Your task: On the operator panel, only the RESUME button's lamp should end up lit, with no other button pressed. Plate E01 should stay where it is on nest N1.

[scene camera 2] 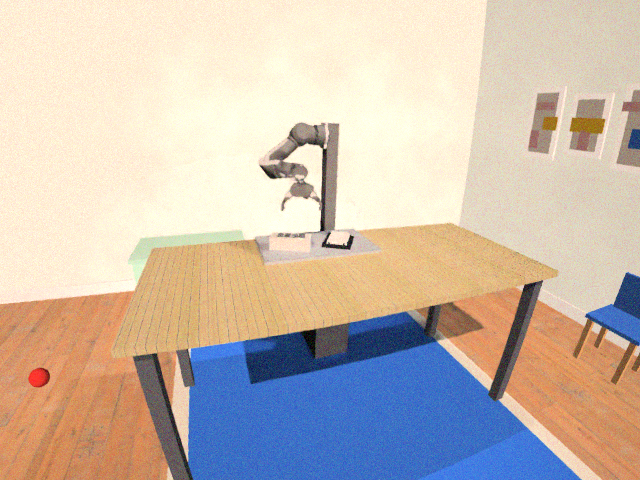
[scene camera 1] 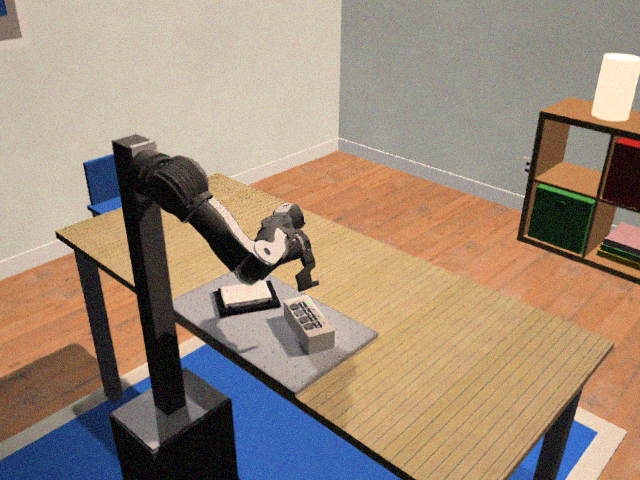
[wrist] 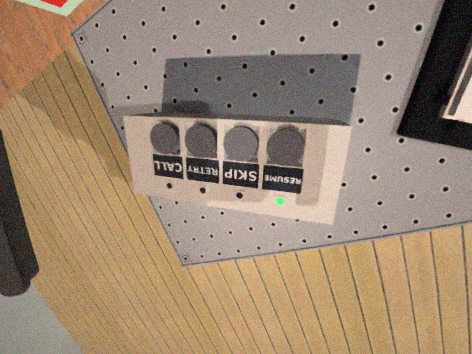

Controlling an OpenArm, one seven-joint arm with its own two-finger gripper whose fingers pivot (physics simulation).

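The operator panel [scene camera 1: 321, 339] [scene camera 2: 289, 244] [wrist: 336, 175] is a pale box with four round grey buttons labelled CALL, RETRY, SKIP and RESUME. Beside the RESUME button [wrist: 285, 145], its lamp [wrist: 280, 201] glows green; the other three lamps are dark. A white plate [scene camera 1: 245, 293] [scene camera 2: 339, 237] lies on the black nest [scene camera 1: 225, 311] [wrist: 425, 120]; the labels E01 and N1 are not readable. My gripper [scene camera 2: 301, 207] is open and empty, high above the panel and touching nothing. One finger shows at the left edge of the wrist view.
Panel and nest stand on a grey perforated board [scene camera 1: 258, 356] [scene camera 2: 320, 254] [wrist: 225, 37] on the wooden table [scene camera 1: 439, 361] [scene camera 2: 413, 273] [wrist: 300, 310]. The nest is beside the panel's RESUME end. The arm's dark post [scene camera 1: 152, 310] [scene camera 2: 330, 175] rises at the board's side.
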